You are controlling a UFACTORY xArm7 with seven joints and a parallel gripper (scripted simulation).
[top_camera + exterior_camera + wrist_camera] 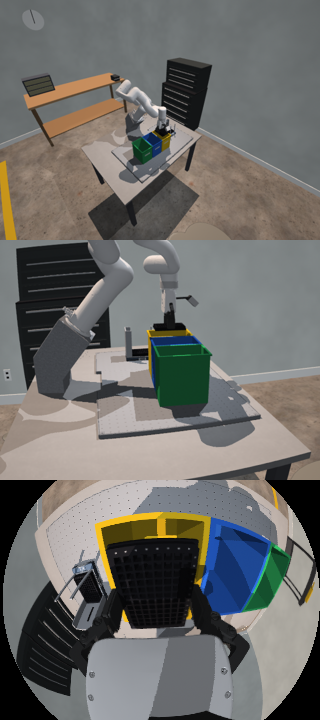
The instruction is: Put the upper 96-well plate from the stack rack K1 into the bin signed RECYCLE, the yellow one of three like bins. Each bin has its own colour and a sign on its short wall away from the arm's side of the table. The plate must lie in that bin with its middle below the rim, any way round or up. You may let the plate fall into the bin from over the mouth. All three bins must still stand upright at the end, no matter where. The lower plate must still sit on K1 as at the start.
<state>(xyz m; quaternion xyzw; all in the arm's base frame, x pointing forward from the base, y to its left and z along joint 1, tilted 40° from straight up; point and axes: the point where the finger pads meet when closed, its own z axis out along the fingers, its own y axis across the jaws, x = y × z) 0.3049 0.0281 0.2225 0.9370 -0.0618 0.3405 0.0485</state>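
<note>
Now: hand 13 cm above the yellow bin. The rest, counted from my hand: green bin (5 cm behind, 26 cm to the right, 13 cm below); then blue bin (3 cm behind, 13 cm to the right, 13 cm below).
</note>
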